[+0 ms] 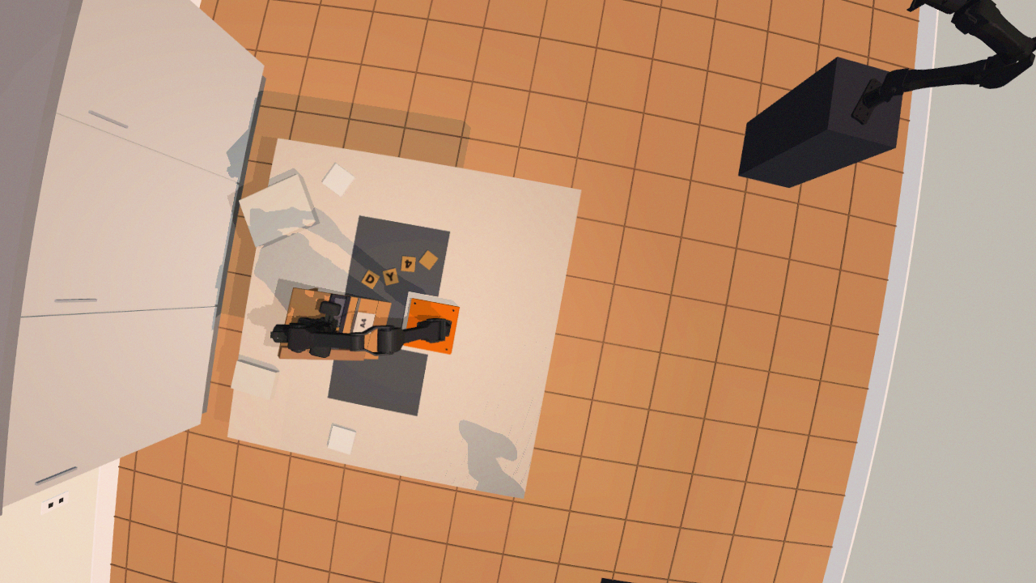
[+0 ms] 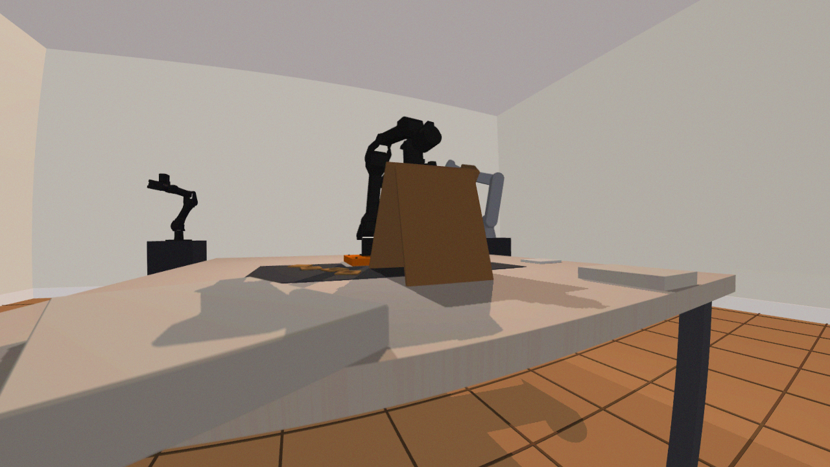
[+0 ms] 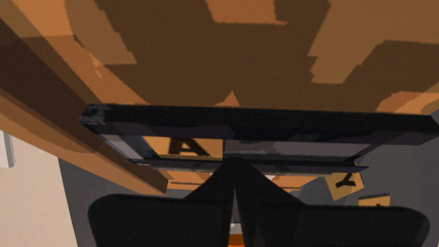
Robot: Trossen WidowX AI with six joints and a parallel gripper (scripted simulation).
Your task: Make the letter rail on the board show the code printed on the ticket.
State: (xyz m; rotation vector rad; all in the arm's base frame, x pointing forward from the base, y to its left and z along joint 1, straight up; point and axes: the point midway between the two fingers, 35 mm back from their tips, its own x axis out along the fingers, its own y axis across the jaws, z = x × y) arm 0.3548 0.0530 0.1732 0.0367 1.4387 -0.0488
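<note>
The blank tile lies 240 mm behind my gripper tip, 310 mm to the right of it and 160 mm below it. From my gripper tip the other things lie so: tile marked d: 20 mm behind, 180 mm to the right, 160 mm below; then white ticket: 60 mm behind, 10 mm to the right, 90 mm below; then tile marked y: 110 mm behind, 210 mm to the right, 160 mm below.
</note>
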